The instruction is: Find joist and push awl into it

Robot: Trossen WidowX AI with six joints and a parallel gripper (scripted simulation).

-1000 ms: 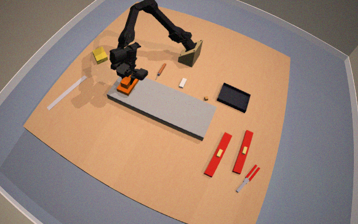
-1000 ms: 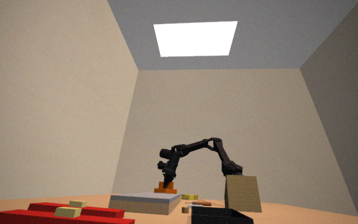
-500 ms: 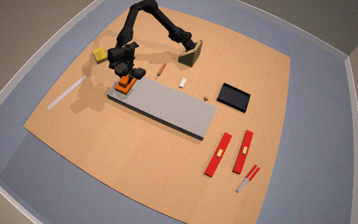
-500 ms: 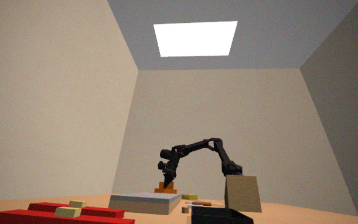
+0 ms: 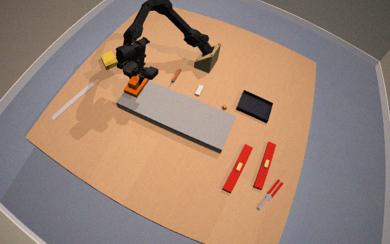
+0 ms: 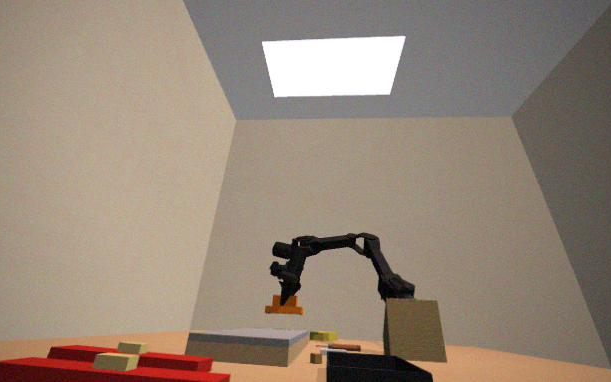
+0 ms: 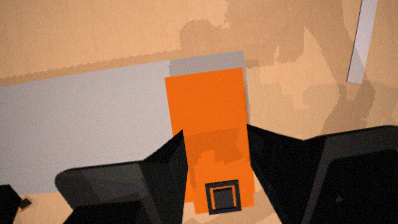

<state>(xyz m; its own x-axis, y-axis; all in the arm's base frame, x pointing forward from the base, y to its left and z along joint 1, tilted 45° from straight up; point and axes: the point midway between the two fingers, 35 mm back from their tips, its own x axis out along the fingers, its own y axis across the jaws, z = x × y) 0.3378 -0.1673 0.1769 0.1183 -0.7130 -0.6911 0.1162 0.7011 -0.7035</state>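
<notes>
Now: the orange stud finder 2 cm behind my gripper tip and 2 cm above it. Also, from my gripper tip: white block (26 cm to the left, 14 cm behind, 11 cm below); square indicator (4 cm behind, 3 cm above); awl (16 cm behind, 13 cm to the left, 10 cm below).
</notes>
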